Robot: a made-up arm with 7 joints.
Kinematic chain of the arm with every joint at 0, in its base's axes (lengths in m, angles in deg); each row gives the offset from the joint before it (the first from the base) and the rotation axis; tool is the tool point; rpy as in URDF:
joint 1: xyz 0 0 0.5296 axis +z
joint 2: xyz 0 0 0 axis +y
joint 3: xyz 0 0 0.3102 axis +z
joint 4: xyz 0.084 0 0 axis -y
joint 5: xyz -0.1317 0 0.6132 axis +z
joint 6: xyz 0 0 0 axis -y
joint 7: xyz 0.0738 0 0 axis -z
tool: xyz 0 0 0 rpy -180 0 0
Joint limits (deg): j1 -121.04..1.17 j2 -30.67..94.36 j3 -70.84..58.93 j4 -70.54..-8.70 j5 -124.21..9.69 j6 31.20..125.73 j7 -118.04..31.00
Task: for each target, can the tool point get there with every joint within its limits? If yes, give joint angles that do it. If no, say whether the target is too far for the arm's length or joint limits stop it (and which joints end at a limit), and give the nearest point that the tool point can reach.
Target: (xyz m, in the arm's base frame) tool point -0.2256 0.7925 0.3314
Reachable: no: joint limits stop it (at a limit: joint 1, joint 2, joint 3, joint 4, joint 5, joint 6) | nearest point 0.5532 0.5951 0.1462 | short by 0.824 m
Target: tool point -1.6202 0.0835 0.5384
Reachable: no: too far | nearest point -0.9130 -0.2421 0.5374 | short by 0.779 m
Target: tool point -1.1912 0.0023 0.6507
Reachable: no: too far | nearest point -0.8984 -0.2178 0.6581 | short by 0.366 m
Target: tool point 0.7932 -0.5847 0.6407
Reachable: yes | joints -13.87 69.46 -53.13 -42.54 -95.65 42.37 -27.92
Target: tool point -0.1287 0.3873 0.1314
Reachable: no: joint limits stop it (at a limit: joint 1, joint 2, joint 4, joint 6) | nearest point 0.5435 0.4788 -0.0013 | short by 0.691 m
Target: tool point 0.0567 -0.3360 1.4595
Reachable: yes | joints -77.90 -13.85 -0.07 -52.20 -43.04 73.52 -87.20
